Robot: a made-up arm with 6 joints. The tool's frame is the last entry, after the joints.
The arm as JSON. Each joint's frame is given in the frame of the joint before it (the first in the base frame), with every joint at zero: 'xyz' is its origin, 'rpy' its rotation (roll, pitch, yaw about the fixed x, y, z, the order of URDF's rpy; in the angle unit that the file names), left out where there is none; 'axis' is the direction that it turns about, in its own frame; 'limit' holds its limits. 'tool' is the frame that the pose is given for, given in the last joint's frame.
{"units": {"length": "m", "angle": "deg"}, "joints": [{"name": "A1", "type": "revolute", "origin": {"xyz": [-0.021, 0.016, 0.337]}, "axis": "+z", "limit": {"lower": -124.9, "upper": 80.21}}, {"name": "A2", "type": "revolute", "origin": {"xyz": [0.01, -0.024, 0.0]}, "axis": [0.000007, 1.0, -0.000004], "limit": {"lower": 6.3, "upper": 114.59}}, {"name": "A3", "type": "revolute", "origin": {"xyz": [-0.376, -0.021, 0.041]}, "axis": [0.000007, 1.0, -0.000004], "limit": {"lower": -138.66, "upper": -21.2}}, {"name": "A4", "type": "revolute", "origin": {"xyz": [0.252, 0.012, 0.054]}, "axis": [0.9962, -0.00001, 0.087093], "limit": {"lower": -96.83, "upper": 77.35}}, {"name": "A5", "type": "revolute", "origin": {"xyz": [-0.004, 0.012, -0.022]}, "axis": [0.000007, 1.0, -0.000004], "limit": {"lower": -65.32, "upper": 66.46}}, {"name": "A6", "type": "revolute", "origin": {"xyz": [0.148, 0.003, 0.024]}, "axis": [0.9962, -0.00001, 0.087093], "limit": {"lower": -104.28, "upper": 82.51}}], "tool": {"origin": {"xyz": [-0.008, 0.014, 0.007], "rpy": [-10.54, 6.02, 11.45]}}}
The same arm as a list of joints. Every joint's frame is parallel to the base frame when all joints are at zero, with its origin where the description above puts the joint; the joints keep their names.
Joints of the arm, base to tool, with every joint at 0 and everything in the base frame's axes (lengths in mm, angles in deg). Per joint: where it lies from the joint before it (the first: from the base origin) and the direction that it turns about. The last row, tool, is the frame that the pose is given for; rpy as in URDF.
A1: axis +z origin -21 16 337
A2: axis +y origin 10 -24 0
A3: axis +y origin -376 -21 41
A4: axis 0.9962 0 0.0871 origin 252 12 54
A5: axis +y origin -4 12 -22
A6: axis 0.9962 0 0.0871 origin 148 3 24
tool: origin -8 14 7 rpy -10.54 6.02 11.45
Joint limits (deg, base to tool): -124.9..80.21 6.3..114.59 -138.66..-21.2 -96.83..77.35 -65.32..66.46 -104.28..82.51

